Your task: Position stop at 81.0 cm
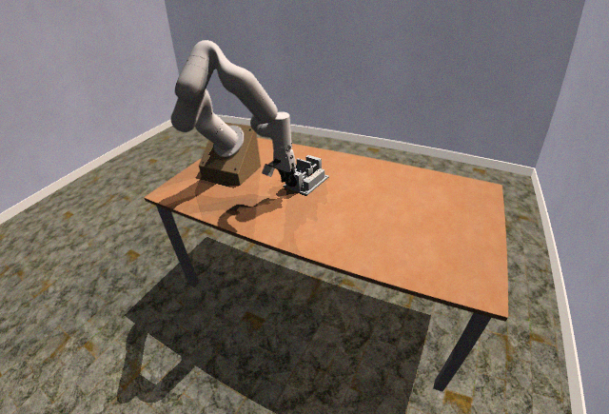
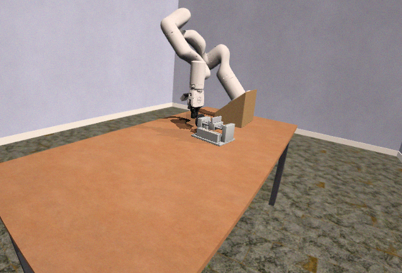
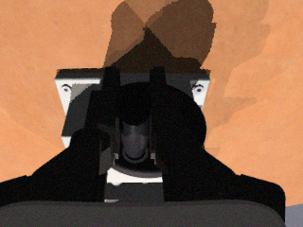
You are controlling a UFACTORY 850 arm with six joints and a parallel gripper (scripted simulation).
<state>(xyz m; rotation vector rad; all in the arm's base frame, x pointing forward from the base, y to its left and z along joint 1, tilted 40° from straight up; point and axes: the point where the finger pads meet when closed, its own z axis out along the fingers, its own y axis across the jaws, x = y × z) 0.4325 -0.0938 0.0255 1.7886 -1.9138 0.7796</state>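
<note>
My hand is 20 mm to the right of the handwheel and 10 mm above it. The rest, counted from my hand: grey stop fixture (20 mm ahead, 150 mm to the left, 10 mm below).
</note>
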